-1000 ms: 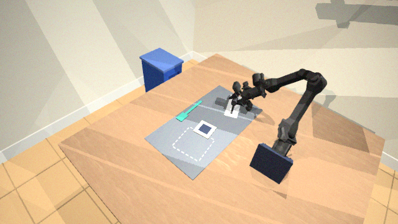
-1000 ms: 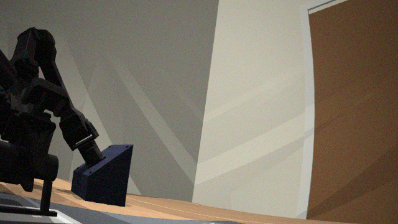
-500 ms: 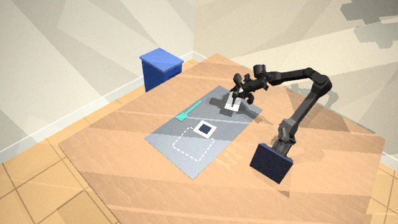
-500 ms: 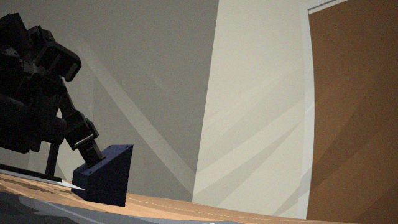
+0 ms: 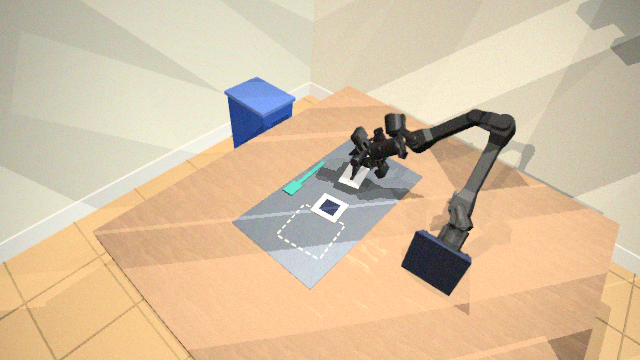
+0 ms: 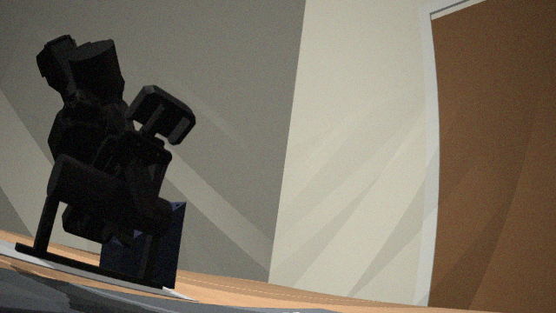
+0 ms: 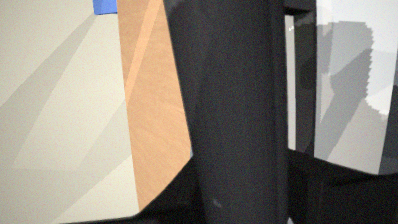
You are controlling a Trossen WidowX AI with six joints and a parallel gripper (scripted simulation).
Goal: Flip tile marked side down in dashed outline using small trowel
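Now: the grey mat 110 mm to the left of my gripper tip, 110 mm below it and 40 mm behind it. From my gripper tip the other things lie so: white tile: 170 mm to the left, 90 mm below, 60 mm behind; teal flat tool: 150 mm to the left, 100 mm ahead, 90 mm below; small trowel: 20 mm behind, 10 mm to the right, 10 mm below.
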